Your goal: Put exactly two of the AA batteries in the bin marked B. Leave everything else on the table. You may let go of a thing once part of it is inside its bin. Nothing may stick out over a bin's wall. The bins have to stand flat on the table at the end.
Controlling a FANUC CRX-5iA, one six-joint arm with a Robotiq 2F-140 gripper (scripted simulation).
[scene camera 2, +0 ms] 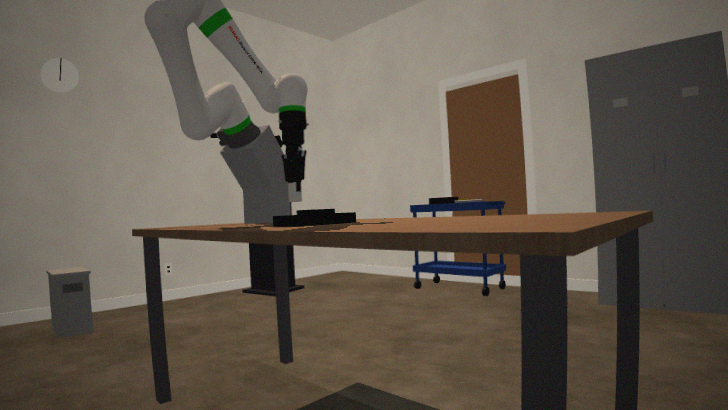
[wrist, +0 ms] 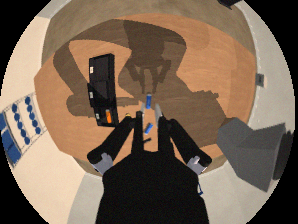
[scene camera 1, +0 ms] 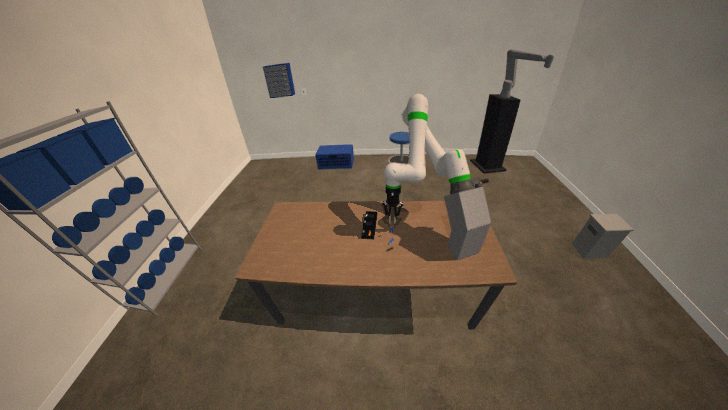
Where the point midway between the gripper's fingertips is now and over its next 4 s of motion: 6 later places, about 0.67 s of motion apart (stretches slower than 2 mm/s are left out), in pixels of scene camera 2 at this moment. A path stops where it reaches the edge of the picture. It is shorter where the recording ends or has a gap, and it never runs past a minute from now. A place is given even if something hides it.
My gripper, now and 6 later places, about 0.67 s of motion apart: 295,201; 296,201; 296,216; 297,223; 296,213; 296,205; 312,202
